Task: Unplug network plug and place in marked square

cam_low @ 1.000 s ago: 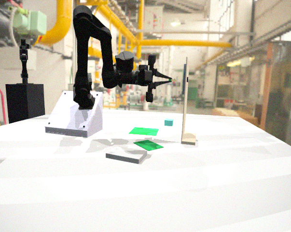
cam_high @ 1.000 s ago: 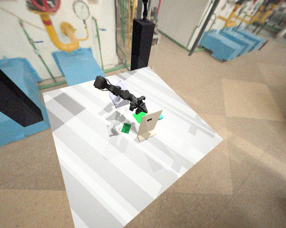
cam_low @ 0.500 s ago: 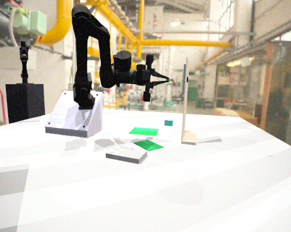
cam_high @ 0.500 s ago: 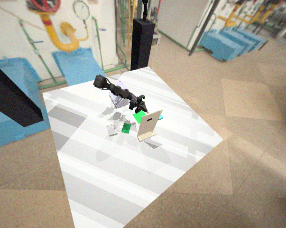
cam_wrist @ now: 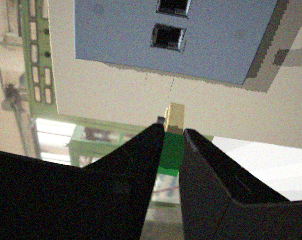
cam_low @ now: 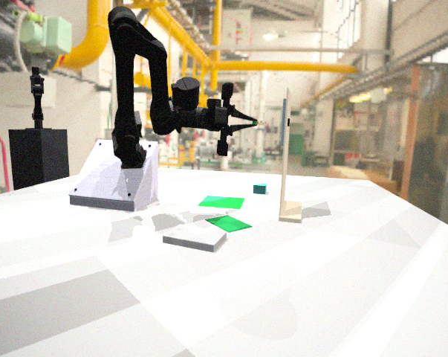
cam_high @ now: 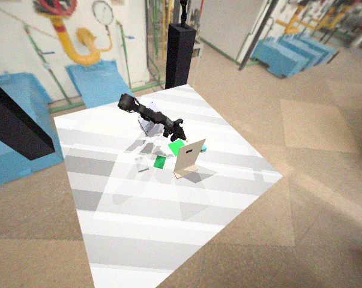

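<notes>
My gripper tip is now 90 mm past the green marked square, 40 mm to the right of it and 230 mm above it. Round my gripper tip: tan network plug right at my gripper tip; upright panel 90 mm ahead, 30 mm to the right, 90 mm below; small teal cube 20 mm ahead, 200 mm to the left, 220 mm below.
</notes>
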